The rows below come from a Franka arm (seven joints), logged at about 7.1 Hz.
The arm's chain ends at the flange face. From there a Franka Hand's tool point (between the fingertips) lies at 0.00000 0.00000 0.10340 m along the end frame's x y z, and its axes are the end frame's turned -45 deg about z.
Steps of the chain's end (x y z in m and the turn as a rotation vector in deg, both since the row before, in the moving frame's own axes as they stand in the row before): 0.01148 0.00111 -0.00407 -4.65 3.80 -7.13; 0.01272 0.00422 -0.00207 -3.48 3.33 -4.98; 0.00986 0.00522 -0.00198 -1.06 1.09 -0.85; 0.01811 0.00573 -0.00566 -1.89 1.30 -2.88; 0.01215 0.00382 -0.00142 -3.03 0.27 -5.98; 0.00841 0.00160 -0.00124 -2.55 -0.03 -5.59
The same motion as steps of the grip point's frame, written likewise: 0.00692 0.01971 -0.00464 -5.98 -0.60 -7.13; 0.00620 0.02066 -0.00243 -4.82 -0.11 -4.98; 0.00334 0.01341 -0.00202 -1.52 0.02 -0.85; 0.00810 0.02094 -0.00574 -2.26 -0.42 -2.88; 0.00260 0.01568 -0.00157 -2.33 -1.95 -5.98; 0.00169 0.01045 -0.00134 -1.78 -1.82 -5.59
